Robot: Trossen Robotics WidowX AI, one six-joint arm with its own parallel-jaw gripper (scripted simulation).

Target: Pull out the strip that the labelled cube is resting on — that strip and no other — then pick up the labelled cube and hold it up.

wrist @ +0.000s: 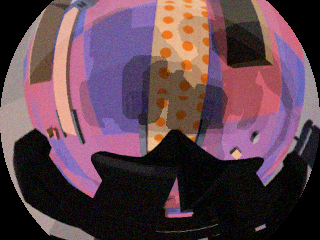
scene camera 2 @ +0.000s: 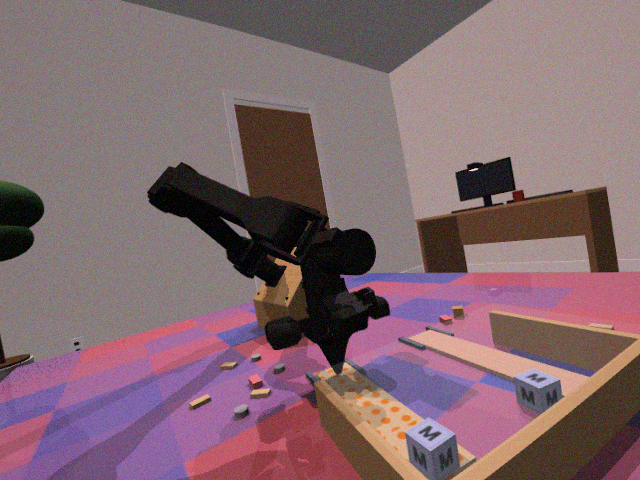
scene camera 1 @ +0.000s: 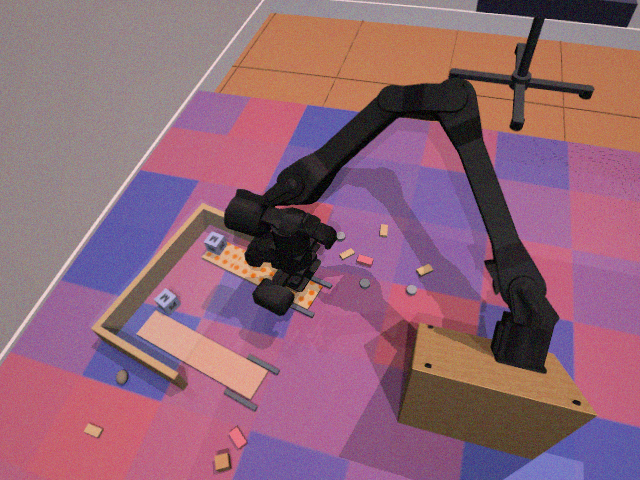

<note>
My gripper (scene camera 2: pixel 338 373) is shut, holding nothing.
My gripper shows as well in the wrist view (wrist: pixel 174 133) and in scene camera 1 (scene camera 1: pixel 301 289).
</note>
